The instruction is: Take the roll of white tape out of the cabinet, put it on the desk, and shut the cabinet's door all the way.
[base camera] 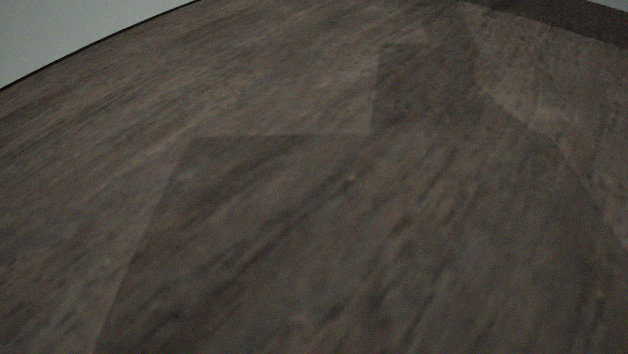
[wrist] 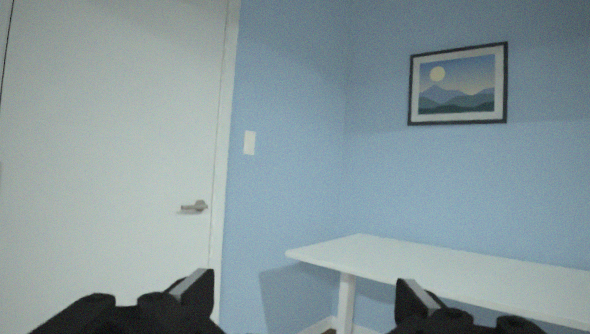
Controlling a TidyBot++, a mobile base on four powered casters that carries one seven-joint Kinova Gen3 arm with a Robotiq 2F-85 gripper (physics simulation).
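Places are measured from the arm's base along level axes (x right, y ahead, z up), in centimetres.
Pixels of known places: gripper, fingertip midpoint: (wrist: 303, 294).
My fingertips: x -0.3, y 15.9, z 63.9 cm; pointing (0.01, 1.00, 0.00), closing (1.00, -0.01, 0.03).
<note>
Behind a point stands the place of what it marks.
A white desk (wrist: 440, 267) @(x 60.1, y 139.8, z 32.3 cm) stands at the lower right in the wrist view, against the blue wall, and part of its top and one leg show. My gripper (wrist: 303, 294) @(x -0.3, y 15.9, z 63.9 cm) is open with its two black fingers wide apart at the bottom of the wrist view, and no thing shows between them. The desk is beyond the fingers and to the right. The roll of white tape and the cabinet do not show in either view.
A white room door (wrist: 110, 150) @(x -67.8, y 105.0, z 72.7 cm) with a metal handle (wrist: 196, 206) @(x -43.9, y 128.7, z 53.1 cm) is at the left. A light switch (wrist: 249, 143) @(x -29.5, y 158.1, z 82.0 cm) and a framed picture (wrist: 458, 84) @(x 82.9, y 182.2, z 125.6 cm) are on the blue walls. The wooden floor (base camera: 280, 200) @(x -5.6, y 42.9, z -39.7 cm) carries a dark shadow in the base camera view.
</note>
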